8 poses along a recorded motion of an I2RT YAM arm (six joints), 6.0 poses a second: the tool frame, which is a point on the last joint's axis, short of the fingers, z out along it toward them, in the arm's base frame.
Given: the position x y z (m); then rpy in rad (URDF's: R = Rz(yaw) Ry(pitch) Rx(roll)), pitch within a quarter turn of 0, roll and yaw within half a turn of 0.
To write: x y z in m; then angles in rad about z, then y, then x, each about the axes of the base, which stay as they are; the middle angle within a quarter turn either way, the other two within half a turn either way. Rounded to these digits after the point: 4 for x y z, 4 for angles.
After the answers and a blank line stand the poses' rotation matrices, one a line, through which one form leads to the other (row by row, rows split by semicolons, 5 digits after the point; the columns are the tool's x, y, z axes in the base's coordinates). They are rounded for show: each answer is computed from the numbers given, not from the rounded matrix.
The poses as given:
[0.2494 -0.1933 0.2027 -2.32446 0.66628 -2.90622]
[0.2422 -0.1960 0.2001 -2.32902 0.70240 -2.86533]
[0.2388 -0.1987 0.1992 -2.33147 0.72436 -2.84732]
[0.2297 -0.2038 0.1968 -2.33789 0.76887 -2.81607]
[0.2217 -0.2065 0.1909 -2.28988 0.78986 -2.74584]
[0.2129 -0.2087 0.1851 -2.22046 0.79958 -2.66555]
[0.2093 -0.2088 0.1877 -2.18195 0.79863 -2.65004]
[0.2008 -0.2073 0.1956 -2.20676 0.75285 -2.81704]
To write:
[0.2494 -0.1933 0.2027 -2.7920 0.6204 2.2932]
[0.2422 -0.1960 0.2001 -2.7968 0.6757 2.3086]
[0.2388 -0.1987 0.1992 -2.7943 0.7040 2.3150]
[0.2297 -0.2038 0.1968 -2.7867 0.7580 2.3280]
[0.2217 -0.2065 0.1909 -2.7888 0.8063 2.3049]
[0.2129 -0.2087 0.1851 -2.7857 0.8487 2.2626]
[0.2093 -0.2088 0.1877 -2.7605 0.8465 2.2195]
[0.2008 -0.2073 0.1956 -2.6941 0.6964 2.1712]

-0.76445 0.27867 0.58134; -0.18333 0.77055 -0.61045; -0.61807 -0.57323 -0.53796
-0.73435 0.26372 0.62544; -0.20820 0.78950 -0.57735; -0.64605 -0.55420 -0.52487
-0.71673 0.25942 0.64730; -0.21722 0.79900 -0.56073; -0.66266 -0.54250 -0.51632
-0.68095 0.25234 0.68748; -0.22984 0.81769 -0.52779; -0.69532 -0.51741 -0.49881
-0.64953 0.23917 0.72174; -0.27137 0.81380 -0.51390; -0.71025 -0.52965 -0.46369
-0.61951 0.23029 0.75045; -0.31941 0.79933 -0.50897; -0.71706 -0.55502 -0.42163
-0.61508 0.24642 0.74897; -0.32931 0.78280 -0.52799; -0.71640 -0.57140 -0.40034
-0.69165 0.33193 0.64144; -0.23270 0.73835 -0.63300; -0.68372 -0.58708 -0.43343

